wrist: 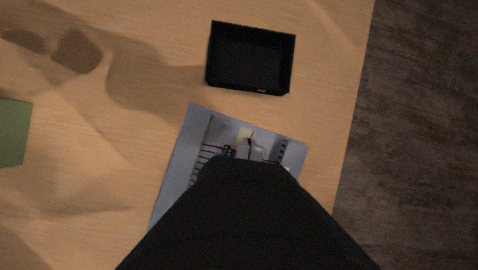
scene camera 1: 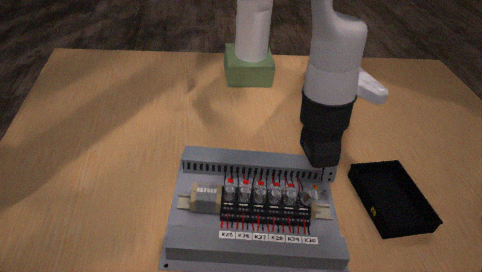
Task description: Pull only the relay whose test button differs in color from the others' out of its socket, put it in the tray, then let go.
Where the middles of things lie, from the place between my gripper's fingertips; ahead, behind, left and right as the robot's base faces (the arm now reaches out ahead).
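Labels:
The grey panel [wrist: 218,135] sits 120 mm to the right of my hand, and it's 90 mm below it and 20 mm behind it.

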